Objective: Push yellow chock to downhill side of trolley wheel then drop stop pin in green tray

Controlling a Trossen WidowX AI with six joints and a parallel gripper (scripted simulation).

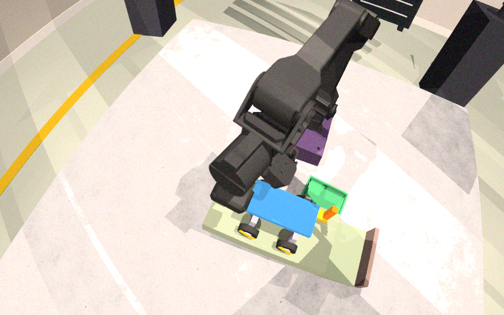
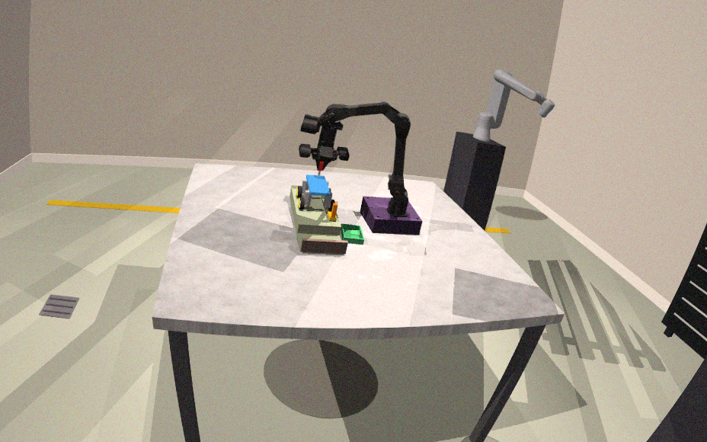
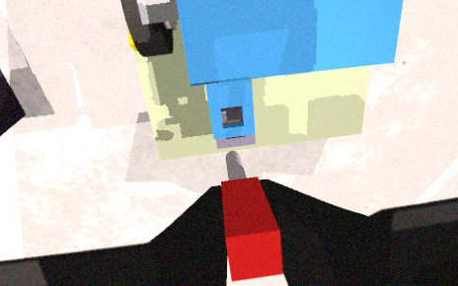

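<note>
Now: the yellow chock 200 mm to the left of my gripper tip and 90 mm below it. From my gripper tip the other things lie so: blue trolley 100 mm to the left, 60 mm below, 40 mm ahead; red-headed stop pin right at my gripper tip; pale green ramp 130 mm below, 100 mm to the left, 40 mm ahead.
</note>
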